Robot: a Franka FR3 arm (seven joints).
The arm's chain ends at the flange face. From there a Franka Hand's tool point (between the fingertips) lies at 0.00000 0.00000 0.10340 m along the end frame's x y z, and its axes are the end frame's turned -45 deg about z.
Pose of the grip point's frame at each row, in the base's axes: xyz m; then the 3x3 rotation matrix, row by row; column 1 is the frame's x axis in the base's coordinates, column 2 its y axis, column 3 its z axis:
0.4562 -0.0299 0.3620; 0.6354 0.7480 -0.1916; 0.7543 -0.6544 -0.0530; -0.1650 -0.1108 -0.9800
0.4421 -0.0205 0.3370; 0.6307 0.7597 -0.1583; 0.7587 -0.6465 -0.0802; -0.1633 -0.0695 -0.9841
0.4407 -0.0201 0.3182; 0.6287 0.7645 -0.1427; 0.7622 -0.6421 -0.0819; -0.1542 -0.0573 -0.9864
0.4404 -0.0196 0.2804; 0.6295 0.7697 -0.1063; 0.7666 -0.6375 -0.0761; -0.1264 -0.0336 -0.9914
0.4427 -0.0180 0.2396; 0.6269 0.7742 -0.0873; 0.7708 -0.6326 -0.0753; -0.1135 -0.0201 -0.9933
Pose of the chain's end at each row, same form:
0.4760 -0.0244 0.4633; 0.9782 0.0796 -0.1916; 0.0706 -0.9961 -0.0530; -0.1950 0.0383 -0.9800
0.4585 -0.0122 0.4388; 0.9832 0.0912 -0.1583; 0.0793 -0.9936 -0.0802; -0.1646 0.0663 -0.9841
0.4555 -0.0116 0.4202; 0.9851 0.0960 -0.1427; 0.0849 -0.9930 -0.0819; -0.1496 0.0685 -0.9864
0.4514 -0.0117 0.3829; 0.9894 0.0991 -0.1063; 0.0913 -0.9928 -0.0761; -0.1131 0.0656 -0.9914
0.4517 -0.0102 0.3423; 0.9907 0.1042 -0.0873; 0.0977 -0.9924 -0.0753; -0.0945 0.0660 -0.9933

